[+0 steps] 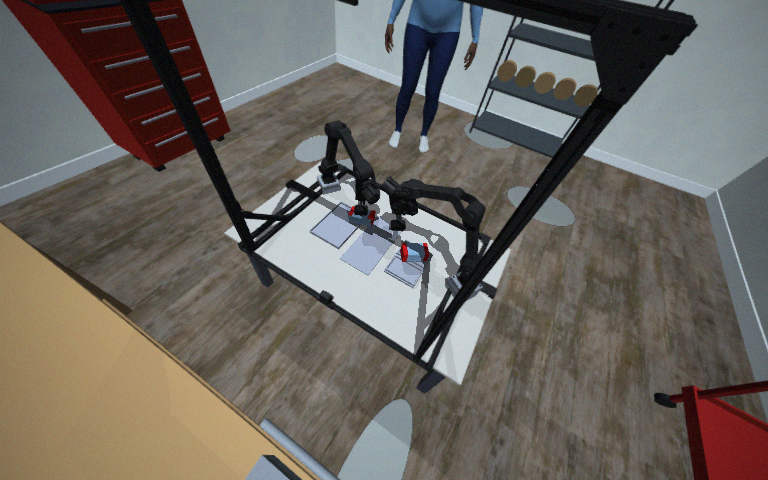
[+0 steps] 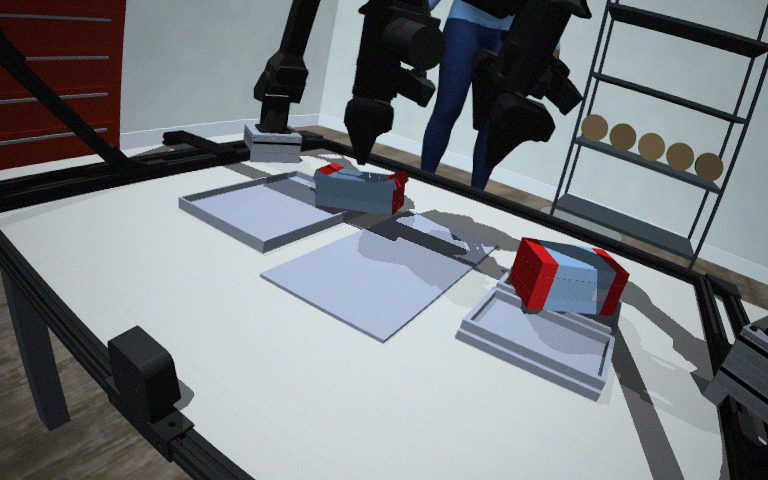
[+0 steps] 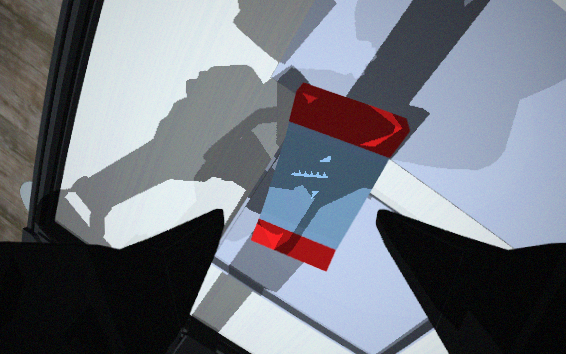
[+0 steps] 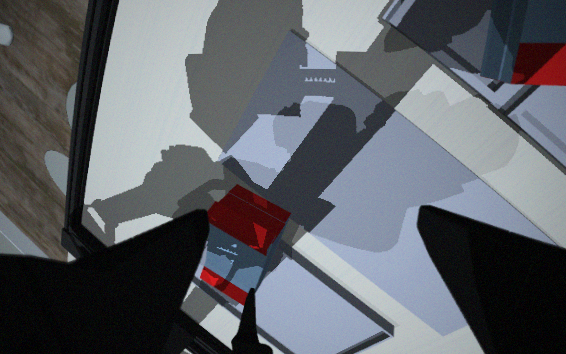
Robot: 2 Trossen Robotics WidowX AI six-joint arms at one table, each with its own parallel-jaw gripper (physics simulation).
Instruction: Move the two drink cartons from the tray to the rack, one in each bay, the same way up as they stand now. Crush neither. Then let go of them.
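Frame: origin at the left arm's base, x down, y left, z ahead, level; metres.
Seen in the pictures: left gripper, fingertip midpoint: (image 2: pixel 363 152) (image 3: pixel 300 216) (image 4: pixel 208 283); right gripper, fingertip midpoint: (image 1: pixel 392 217) (image 2: pixel 482 147) (image 4: pixel 312 218); left arm's base, origin of the base link: (image 1: pixel 328 179) (image 2: pixel 272 129).
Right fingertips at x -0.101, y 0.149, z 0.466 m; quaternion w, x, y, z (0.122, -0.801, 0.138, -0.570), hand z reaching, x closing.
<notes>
Offsets run from my right fingertips to a thing's top centre. "*": to the spot under its first point. Level surfaces: height alone.
One blue carton with red ends {dx +0.087, dy -0.082, dz -0.154 m} (image 1: pixel 358 219) (image 2: pixel 353 191) (image 3: pixel 325 180) (image 4: pixel 243 257) lies lengthwise at the back right corner of the tray {dx +0.141, dy -0.195, dz -0.174 m} (image 1: pixel 334 227) (image 2: pixel 220 224) (image 3: pixel 370 295) (image 4: pixel 320 310). The other such carton {dx +0.079, dy +0.055, dz +0.152 m} (image 1: pixel 415 253) (image 2: pixel 569 283) (image 4: pixel 542 25) is at the back bay of the rack {dx +0.137, dy +0.024, dz +0.172 m} (image 1: pixel 403 272) (image 2: pixel 526 362); whether it is fully seated is hard to tell. The front bay is empty. My left gripper (image 1: pixel 360 210) (image 2: pixel 362 161) (image 3: pixel 300 216) is open, pointing down just above the tray carton. My right gripper (image 1: pixel 397 225) (image 2: pixel 492 161) (image 4: pixel 312 218) is open and empty, above and behind the flat mat.
A flat bluish mat {dx +0.153 m} (image 1: pixel 365 254) (image 2: pixel 362 294) (image 4: pixel 380 175) lies between tray and rack. A black frame surrounds the table, with a black box {* dx +0.102, dy -0.398, dz +0.206 m} (image 1: pixel 326 296) (image 2: pixel 144 370) at its front edge. The two forearms are close together above the table's back.
</notes>
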